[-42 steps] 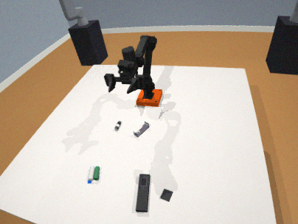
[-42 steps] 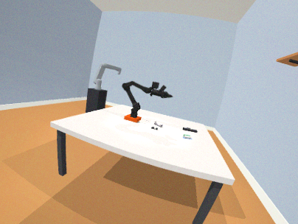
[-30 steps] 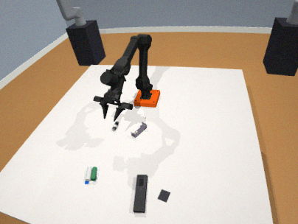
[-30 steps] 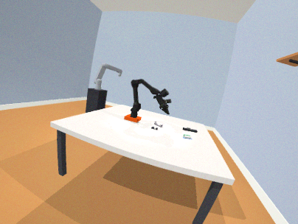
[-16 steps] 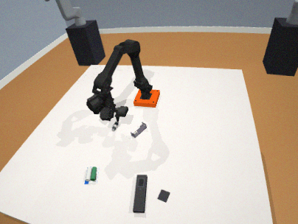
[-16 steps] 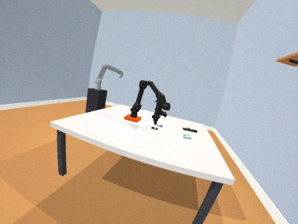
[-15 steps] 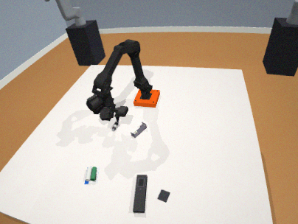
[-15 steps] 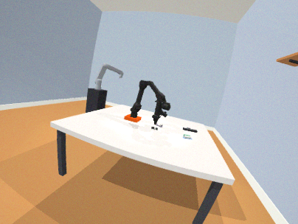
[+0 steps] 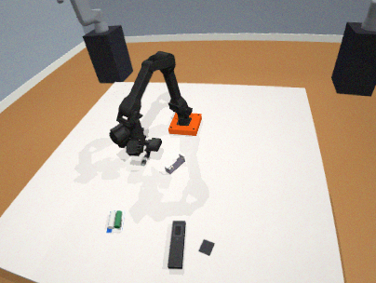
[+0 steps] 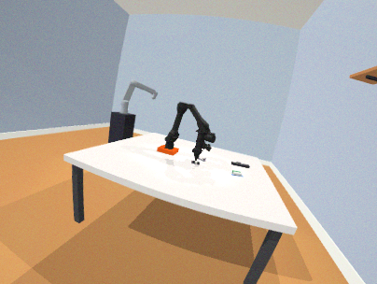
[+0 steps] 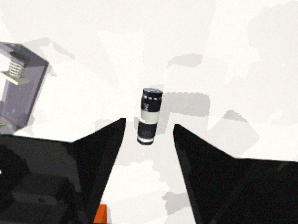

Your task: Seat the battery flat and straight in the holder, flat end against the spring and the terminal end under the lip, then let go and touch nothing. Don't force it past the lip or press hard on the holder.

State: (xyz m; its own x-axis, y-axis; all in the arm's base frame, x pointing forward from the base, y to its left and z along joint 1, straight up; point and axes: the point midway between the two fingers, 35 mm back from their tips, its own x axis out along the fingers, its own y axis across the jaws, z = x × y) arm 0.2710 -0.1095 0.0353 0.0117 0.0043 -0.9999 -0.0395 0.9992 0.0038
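The battery lies 2 cm below my gripper tip. Round my gripper tip: dark square (32 cm ahead, 36 cm to the left, 3 cm below); then black remote (34 cm ahead, 26 cm to the left, 2 cm below).
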